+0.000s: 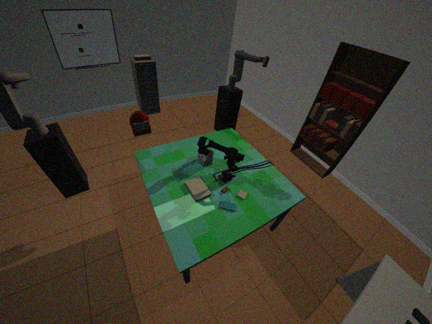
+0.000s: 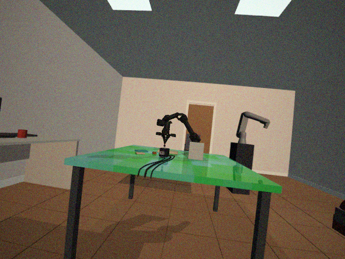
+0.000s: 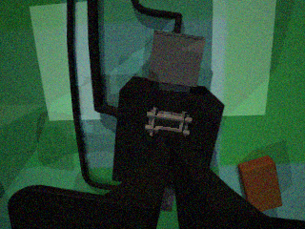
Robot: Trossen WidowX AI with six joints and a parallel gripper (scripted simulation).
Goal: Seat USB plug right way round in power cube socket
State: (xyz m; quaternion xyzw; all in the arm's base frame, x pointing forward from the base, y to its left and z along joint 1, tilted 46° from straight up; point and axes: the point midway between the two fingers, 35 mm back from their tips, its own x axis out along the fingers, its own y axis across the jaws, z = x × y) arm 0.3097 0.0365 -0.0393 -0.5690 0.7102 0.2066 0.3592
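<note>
Right now my gripper tip is 5 cm above the socket. From my gripper tip the other things lie so: small block 12 cm to the right, 12 cm below, 10 cm ahead.
</note>
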